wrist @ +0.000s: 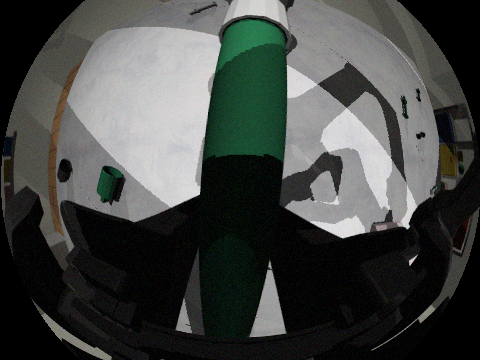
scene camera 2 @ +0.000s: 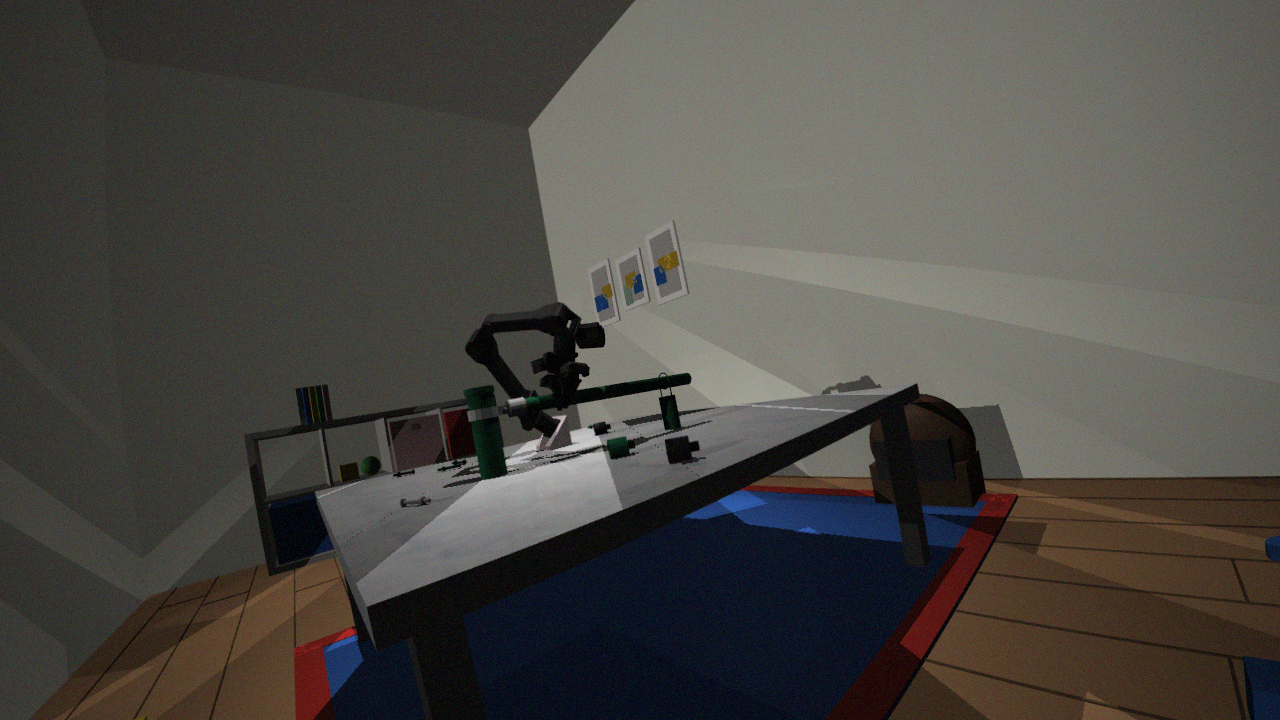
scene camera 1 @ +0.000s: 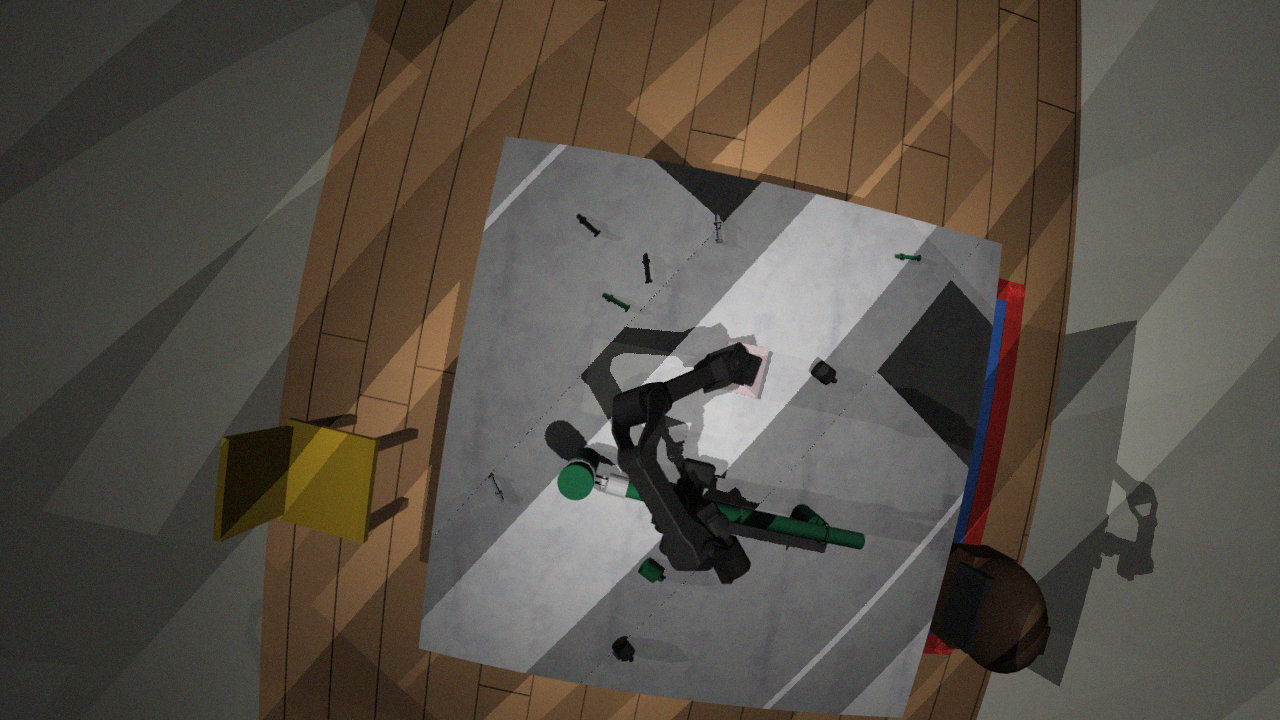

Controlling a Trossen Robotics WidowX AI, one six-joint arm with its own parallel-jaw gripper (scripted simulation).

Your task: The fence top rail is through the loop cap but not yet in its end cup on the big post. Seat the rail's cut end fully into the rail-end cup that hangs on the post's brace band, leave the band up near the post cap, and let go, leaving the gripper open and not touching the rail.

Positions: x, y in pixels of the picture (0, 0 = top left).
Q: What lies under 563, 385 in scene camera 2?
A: The gripper.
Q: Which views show the green top rail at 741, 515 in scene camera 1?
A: The wrist view, scene camera 2 and scene camera 1: all of them.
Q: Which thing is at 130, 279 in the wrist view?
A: The gripper.
